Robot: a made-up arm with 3 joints. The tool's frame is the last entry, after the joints. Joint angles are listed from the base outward. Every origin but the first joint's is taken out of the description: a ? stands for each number. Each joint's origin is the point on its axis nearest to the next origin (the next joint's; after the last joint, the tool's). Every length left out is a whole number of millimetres.
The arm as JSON. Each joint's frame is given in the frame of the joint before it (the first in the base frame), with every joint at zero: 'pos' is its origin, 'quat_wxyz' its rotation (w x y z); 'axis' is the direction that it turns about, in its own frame. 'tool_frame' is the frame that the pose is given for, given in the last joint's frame.
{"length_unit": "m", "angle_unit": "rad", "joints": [
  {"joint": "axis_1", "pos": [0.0, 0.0, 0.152], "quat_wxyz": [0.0, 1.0, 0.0, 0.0], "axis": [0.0, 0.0, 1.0]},
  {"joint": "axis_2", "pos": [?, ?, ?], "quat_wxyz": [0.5, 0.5, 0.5, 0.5], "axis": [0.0, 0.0, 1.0]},
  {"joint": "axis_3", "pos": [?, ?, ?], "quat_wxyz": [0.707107, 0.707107, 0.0, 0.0], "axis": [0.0, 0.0, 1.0]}
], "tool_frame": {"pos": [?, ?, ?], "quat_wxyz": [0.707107, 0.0, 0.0, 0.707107]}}
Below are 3 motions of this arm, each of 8 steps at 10 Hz.
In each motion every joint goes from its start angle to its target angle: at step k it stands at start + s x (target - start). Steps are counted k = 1, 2, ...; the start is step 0. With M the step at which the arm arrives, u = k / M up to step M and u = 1 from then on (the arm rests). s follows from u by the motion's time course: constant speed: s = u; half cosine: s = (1 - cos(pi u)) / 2; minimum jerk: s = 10 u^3 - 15 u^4 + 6 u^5.
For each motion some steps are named. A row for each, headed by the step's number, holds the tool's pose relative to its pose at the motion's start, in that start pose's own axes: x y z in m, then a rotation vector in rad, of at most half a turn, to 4 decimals.
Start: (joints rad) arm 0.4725 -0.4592 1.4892
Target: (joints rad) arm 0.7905 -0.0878 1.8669
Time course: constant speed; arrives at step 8
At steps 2, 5, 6, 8:
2: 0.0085 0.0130 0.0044 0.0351 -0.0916 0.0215
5: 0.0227 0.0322 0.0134 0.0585 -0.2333 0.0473
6: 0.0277 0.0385 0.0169 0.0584 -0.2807 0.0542
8: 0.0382 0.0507 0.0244 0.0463 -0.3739 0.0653

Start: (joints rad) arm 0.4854 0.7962 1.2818
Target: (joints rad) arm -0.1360 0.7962 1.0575
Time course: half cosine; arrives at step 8
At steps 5, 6, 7, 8:
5: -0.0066 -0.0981 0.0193 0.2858 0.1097 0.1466
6: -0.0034 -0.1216 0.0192 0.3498 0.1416 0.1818
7: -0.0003 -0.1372 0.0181 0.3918 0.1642 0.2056
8: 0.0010 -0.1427 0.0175 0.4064 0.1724 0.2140

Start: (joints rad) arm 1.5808 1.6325 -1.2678
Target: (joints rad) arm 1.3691 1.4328 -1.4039
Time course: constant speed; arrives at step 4
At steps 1, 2, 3, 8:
1: -0.0046 0.0078 0.0223 -0.0648 -0.0330 -0.0360
2: -0.0092 0.0174 0.0441 -0.1286 -0.0680 -0.0692
3: -0.0138 0.0287 0.0650 -0.1912 -0.1052 -0.0996
8: -0.0183 0.0416 0.0851 -0.2526 -0.1443 -0.1271

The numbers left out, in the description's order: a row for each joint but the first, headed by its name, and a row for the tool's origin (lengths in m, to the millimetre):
axis_2: -0.207 0.094 0.0
axis_3: 0.083 -0.08 0.0
tool: 0.075 0.082 0.0

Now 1 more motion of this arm.
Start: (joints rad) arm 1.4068 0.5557 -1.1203
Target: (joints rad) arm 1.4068 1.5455 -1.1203
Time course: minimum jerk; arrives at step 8
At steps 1, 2, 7, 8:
1: 0.0011 -0.0005 -0.0030 0.0069 0.0143 0.0000
2: 0.0065 -0.0031 -0.0198 0.0446 0.0922 0.0000
7: -0.0151 0.0073 -0.1917 0.4241 0.8767 0.0000
8: -0.0168 0.0081 -0.1945 0.4310 0.8910 0.0000

